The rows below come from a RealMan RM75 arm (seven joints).
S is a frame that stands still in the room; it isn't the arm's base.
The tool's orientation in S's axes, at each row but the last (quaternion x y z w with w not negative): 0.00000, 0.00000, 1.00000, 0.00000; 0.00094, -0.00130, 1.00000, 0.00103; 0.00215, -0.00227, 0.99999, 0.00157; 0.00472, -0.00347, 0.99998, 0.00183; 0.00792, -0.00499, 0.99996, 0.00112; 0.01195, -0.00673, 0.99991, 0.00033; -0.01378, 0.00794, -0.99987, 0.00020; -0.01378, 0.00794, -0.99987, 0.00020; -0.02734, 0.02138, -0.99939, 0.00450; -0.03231, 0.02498, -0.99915, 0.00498
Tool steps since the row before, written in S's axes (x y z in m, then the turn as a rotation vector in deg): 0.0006, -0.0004, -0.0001, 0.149, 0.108, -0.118; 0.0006, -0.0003, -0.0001, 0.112, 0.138, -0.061; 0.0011, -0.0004, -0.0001, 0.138, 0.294, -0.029; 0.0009, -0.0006, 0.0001, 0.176, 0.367, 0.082; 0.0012, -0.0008, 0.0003, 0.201, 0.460, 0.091; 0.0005, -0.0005, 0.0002, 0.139, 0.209, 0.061; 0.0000, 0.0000, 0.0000, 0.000, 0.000, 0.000; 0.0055, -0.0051, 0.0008, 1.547, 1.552, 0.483; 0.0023, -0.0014, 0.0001, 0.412, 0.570, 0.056; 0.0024, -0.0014, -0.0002, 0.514, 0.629, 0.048
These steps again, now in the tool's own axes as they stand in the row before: -0.0006, 0.0004, -0.0001, -0.149, -0.108, -0.118; -0.0006, 0.0003, -0.0001, -0.112, -0.138, -0.061; -0.0011, 0.0004, -0.0001, -0.137, -0.294, -0.030; -0.0009, 0.0006, 0.0001, -0.174, -0.368, 0.081; -0.0012, 0.0008, 0.0003, -0.199, -0.461, 0.090; -0.0005, 0.0005, 0.0002, -0.137, -0.210, 0.061; 0.0000, 0.0000, 0.0000, 0.000, 0.000, 0.000; -0.0055, 0.0051, 0.0010, -1.534, -1.559, 0.501; -0.0023, 0.0014, 0.0003, -0.414, -0.569, 0.054; -0.0024, 0.0014, 0.0000, -0.517, -0.626, 0.050
